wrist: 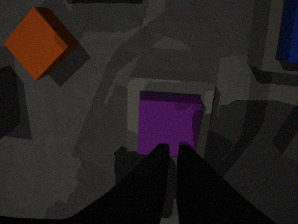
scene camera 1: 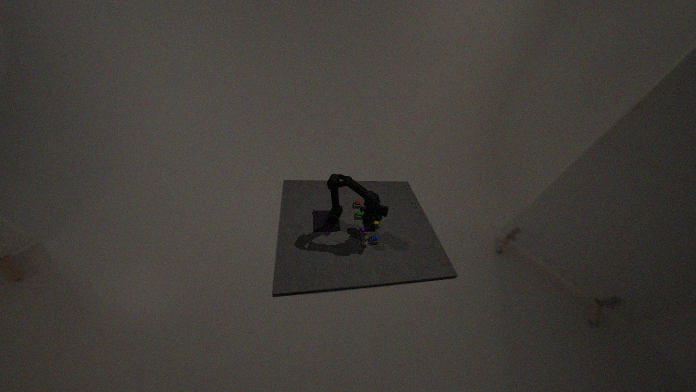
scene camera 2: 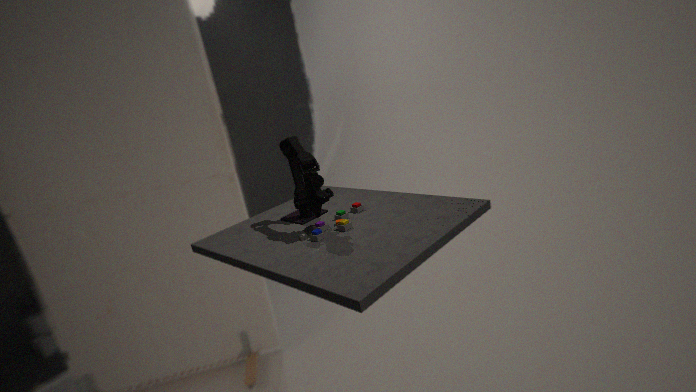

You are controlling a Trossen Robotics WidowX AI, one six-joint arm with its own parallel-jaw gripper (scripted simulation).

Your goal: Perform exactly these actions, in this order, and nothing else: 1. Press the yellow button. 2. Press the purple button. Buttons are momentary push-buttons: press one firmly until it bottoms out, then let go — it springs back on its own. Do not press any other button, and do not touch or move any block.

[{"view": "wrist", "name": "my gripper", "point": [173, 154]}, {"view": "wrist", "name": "orange block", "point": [41, 41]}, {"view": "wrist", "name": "purple button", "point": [168, 119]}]
